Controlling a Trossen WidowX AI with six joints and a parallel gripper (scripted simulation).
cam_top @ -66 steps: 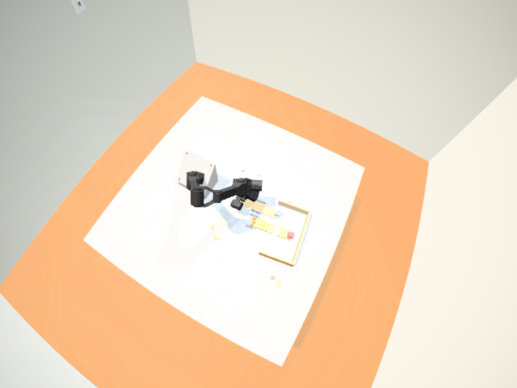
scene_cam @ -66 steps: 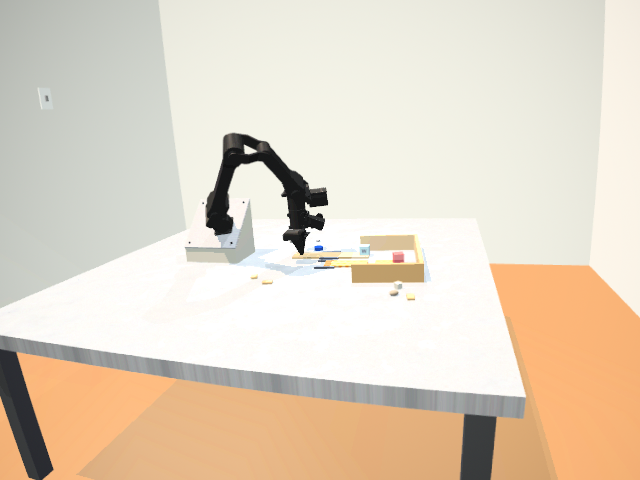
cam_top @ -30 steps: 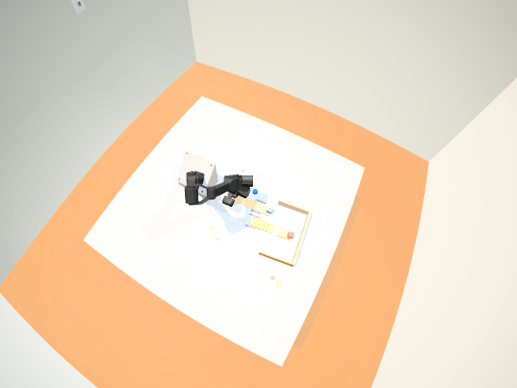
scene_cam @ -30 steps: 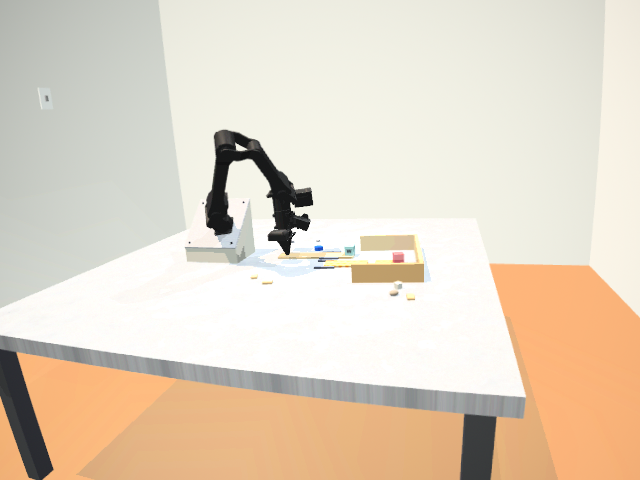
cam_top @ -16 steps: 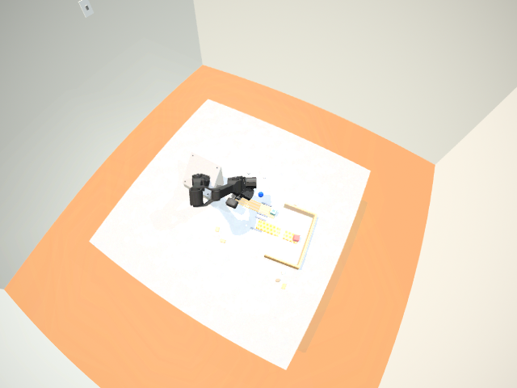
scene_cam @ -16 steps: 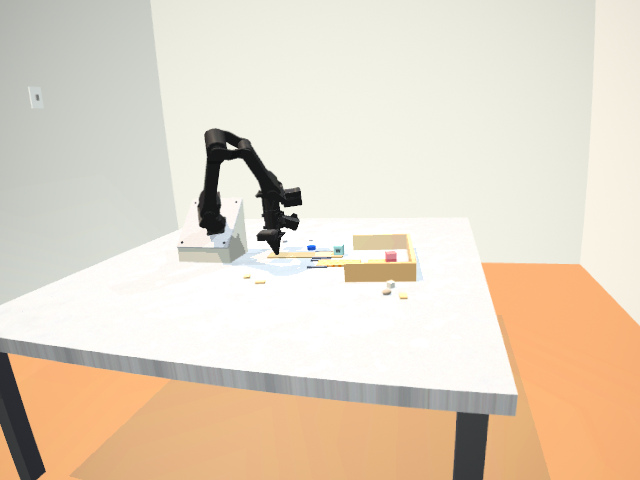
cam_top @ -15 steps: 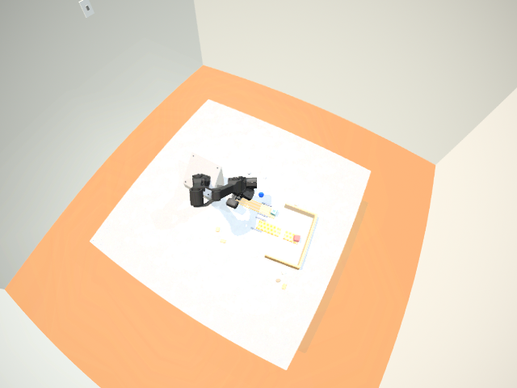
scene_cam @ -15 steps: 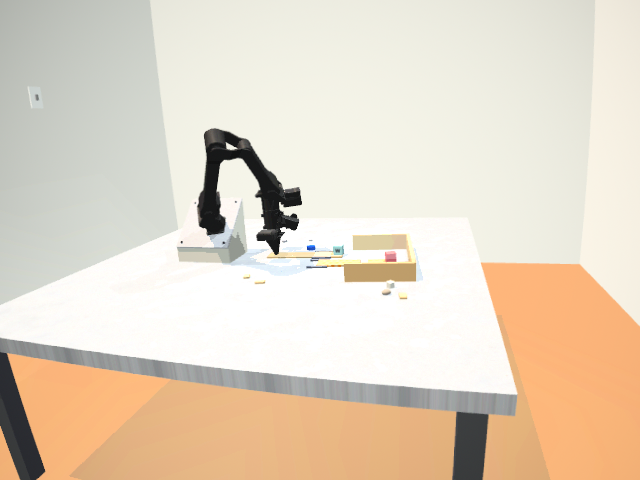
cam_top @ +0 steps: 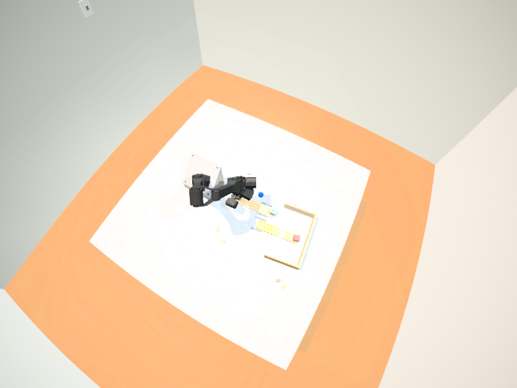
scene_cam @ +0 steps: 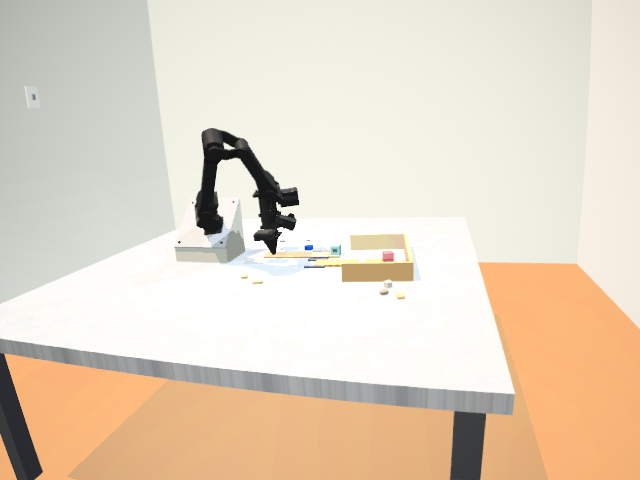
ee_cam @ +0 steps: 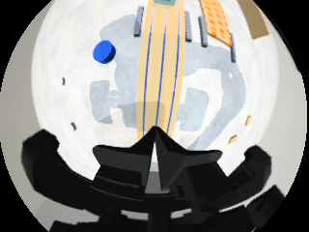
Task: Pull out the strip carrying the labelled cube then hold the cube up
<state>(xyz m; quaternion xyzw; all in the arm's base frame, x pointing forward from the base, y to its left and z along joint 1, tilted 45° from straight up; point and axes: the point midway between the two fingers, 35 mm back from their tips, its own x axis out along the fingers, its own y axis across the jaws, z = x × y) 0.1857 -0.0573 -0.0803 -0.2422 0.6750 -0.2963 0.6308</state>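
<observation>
Right now my gripper tip is 10 cm short of the strip. Round my gripper tip: blue disc (11 cm ahead, 7 cm to the left); red cube (38 cm ahead, 10 cm to the right, 2 cm above); labelled cube (21 cm ahead, 2 cm above).
</observation>
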